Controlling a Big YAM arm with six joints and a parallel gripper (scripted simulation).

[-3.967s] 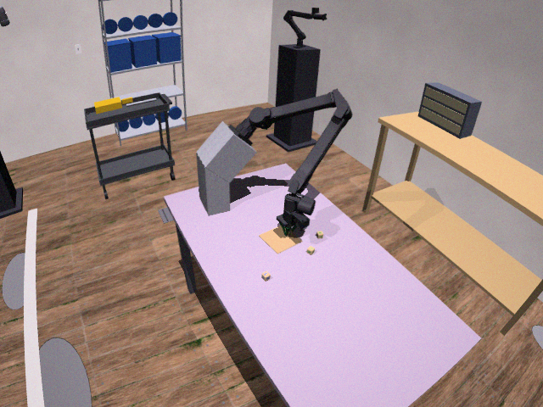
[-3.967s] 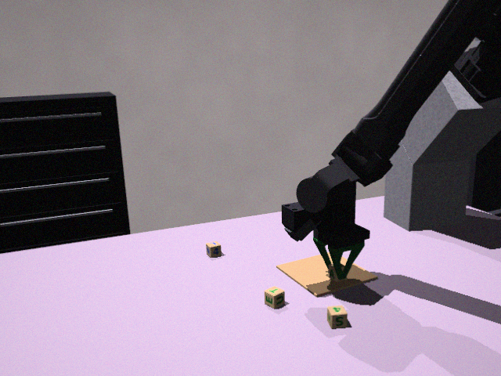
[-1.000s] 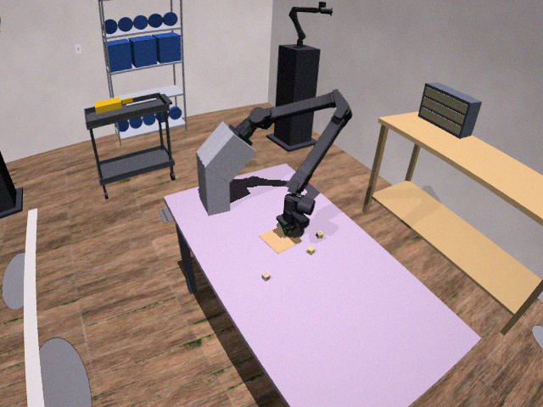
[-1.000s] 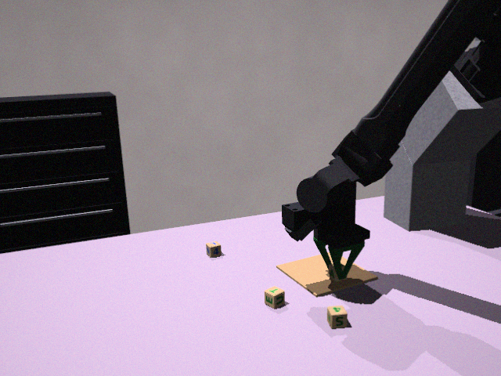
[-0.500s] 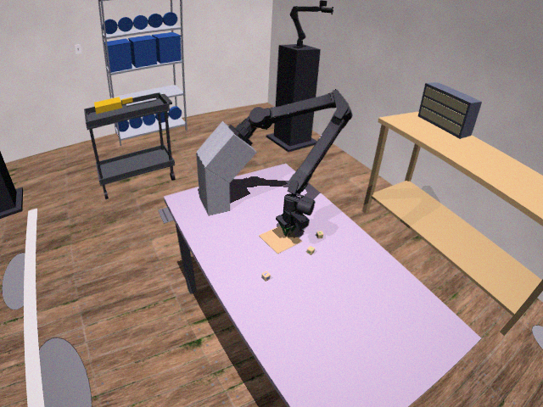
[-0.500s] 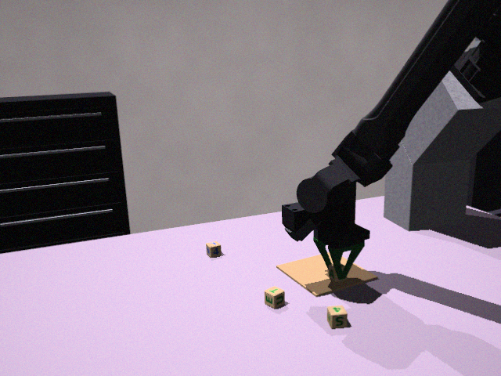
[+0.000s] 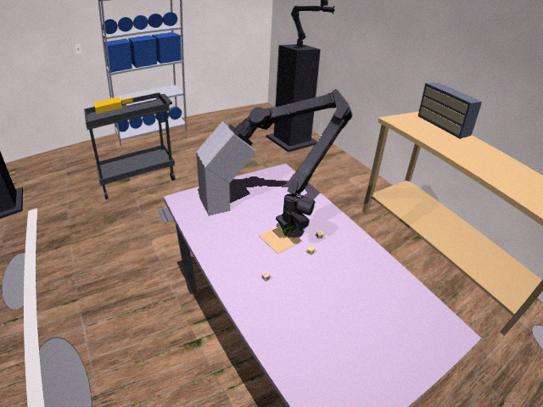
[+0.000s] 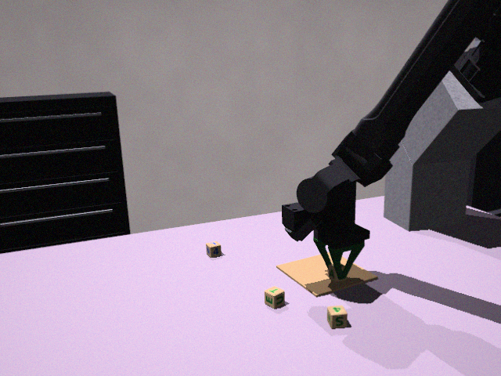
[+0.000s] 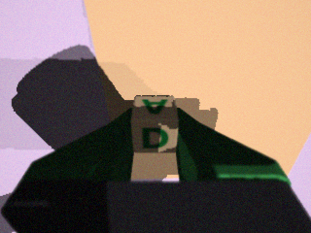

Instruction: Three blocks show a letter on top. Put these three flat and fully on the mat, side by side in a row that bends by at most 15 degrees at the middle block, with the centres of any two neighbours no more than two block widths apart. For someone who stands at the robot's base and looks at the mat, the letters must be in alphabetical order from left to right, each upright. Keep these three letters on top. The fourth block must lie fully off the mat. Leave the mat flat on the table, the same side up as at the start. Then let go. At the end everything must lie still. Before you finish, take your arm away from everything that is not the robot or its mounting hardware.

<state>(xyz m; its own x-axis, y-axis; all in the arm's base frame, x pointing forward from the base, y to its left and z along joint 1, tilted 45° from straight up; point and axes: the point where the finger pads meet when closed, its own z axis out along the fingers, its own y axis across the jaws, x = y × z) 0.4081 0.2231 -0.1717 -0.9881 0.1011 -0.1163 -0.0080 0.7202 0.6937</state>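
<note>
Now: hand right at the D block. Round my hand: T block: 140 mm ahead, 20 mm to the left, 10 mm below; L block: 160 mm ahead, 230 mm to the right, 10 mm below; tan mat: 40 mm to the right, 20 mm below.
</note>
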